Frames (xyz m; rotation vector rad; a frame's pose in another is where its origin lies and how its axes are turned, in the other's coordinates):
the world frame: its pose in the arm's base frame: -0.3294 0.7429 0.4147 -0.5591 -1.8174 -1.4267
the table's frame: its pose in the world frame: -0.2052 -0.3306 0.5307 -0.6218 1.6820 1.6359
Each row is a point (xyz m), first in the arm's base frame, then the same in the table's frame.
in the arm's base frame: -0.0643 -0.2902 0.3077
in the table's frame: 1.1750 -1.0657 0.1035
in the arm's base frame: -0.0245 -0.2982 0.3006
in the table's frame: 1.2106 -1.0534 0.1202
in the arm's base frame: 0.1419 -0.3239 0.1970
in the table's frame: 1.3797 -0.9526 0.1379
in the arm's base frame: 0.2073 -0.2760 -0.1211
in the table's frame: 1.5037 -0.7064 -0.0403
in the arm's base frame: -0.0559 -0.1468 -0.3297
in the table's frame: 1.3068 -0.5807 -0.3140
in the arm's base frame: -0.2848 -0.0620 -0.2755
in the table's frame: 1.0733 -0.6311 -0.3880
